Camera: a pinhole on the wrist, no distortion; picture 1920 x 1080 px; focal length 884.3 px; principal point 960.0 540.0 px. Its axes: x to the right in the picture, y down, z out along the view. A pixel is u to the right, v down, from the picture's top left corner.
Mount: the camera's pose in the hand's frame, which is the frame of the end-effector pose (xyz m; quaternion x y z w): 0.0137 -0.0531 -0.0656 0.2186 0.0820 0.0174 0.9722
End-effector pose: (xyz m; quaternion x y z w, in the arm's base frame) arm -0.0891 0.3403 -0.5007 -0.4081 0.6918 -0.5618 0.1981
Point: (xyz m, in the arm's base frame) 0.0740 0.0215 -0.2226
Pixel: 1226 286
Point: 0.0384 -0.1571 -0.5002
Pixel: 1389 902
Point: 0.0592 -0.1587 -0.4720
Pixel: 1355 838
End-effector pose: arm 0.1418 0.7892 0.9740 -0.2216 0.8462 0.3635 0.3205
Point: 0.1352 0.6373 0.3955
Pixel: 1687 183
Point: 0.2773 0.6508 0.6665
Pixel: 1208 43
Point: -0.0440 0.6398 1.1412
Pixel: behind the camera
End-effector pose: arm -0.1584 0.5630 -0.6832 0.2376 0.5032 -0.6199 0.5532
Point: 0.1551 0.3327 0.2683
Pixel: outside the picture
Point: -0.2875 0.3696 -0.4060
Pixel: 467 436
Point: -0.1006 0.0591 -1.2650
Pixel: outside the picture
